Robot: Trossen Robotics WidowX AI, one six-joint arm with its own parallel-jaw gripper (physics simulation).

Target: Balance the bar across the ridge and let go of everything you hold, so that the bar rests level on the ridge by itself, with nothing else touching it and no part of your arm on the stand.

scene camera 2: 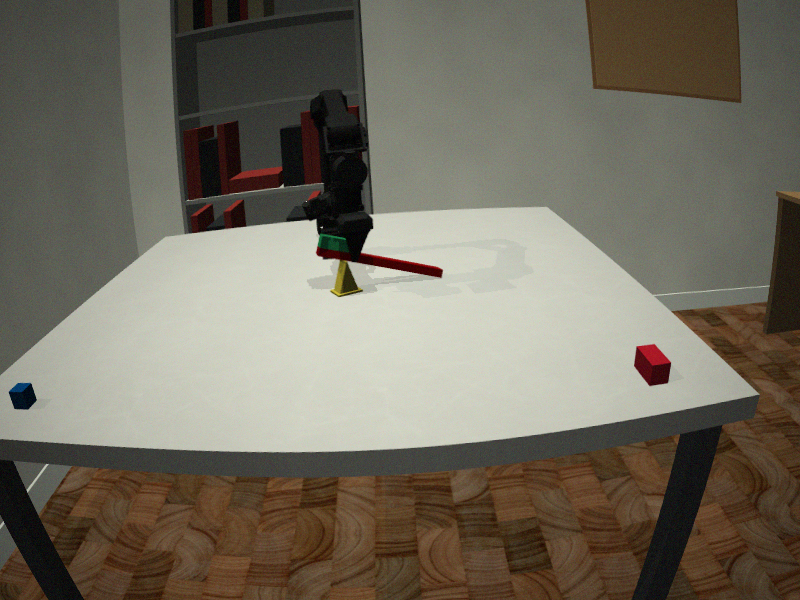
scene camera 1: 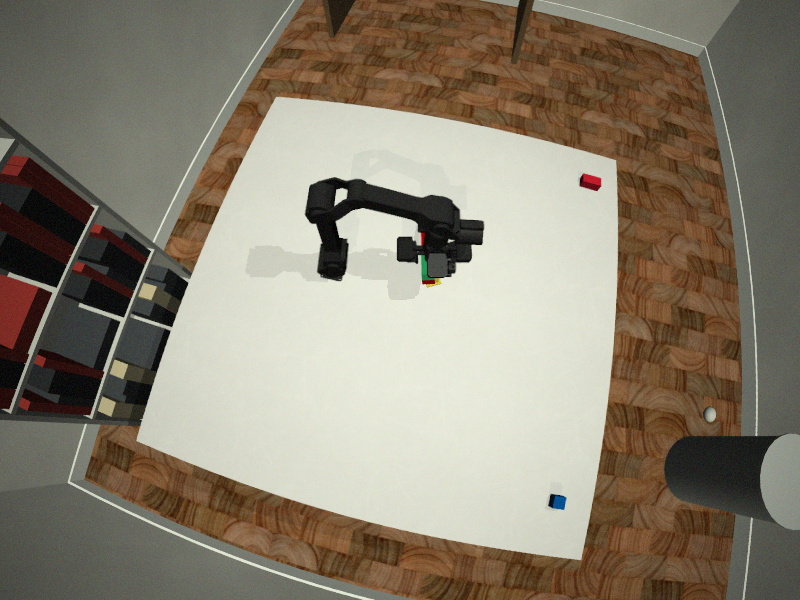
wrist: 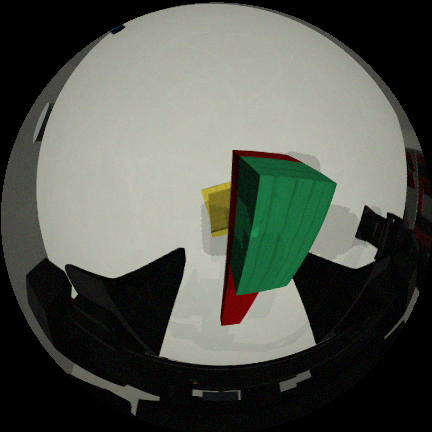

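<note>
The bar is red with a green block at one end. It is tilted: the green end is high and the bare red end is low, at the right in scene camera 2. The yellow ridge stand is upright under the bar near the green end; their exact contact is hidden. My gripper is open and holds nothing. Its fingers stand apart around the bar, close to it; whether one touches it I cannot tell.
A red block and a blue cube lie near the far corners of the white table. A bookshelf stands behind the arm.
</note>
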